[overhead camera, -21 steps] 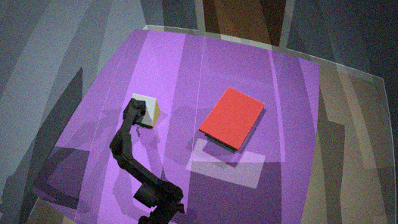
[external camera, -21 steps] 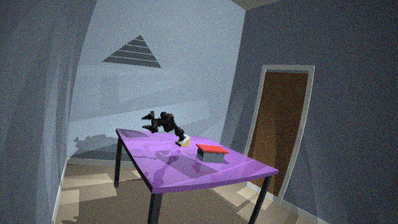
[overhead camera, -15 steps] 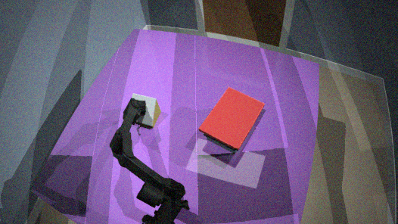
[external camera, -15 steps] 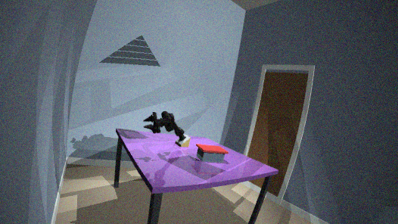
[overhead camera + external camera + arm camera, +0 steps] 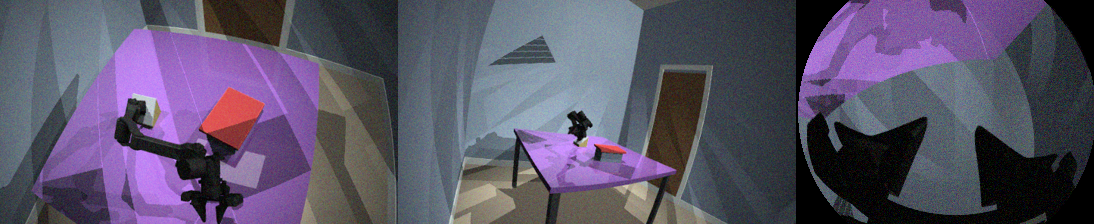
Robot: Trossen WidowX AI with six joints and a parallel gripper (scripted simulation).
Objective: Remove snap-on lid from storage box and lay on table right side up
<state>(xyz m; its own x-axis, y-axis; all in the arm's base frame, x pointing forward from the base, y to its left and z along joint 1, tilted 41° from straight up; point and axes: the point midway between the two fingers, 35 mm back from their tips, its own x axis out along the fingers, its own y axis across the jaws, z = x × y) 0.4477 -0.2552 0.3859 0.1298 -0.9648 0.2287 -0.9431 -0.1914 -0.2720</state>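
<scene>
My gripper tip is 47 cm to the right of the red lid and 12 cm above it. Round my gripper tip: storage box 47 cm to the left, 18 cm below.
</scene>
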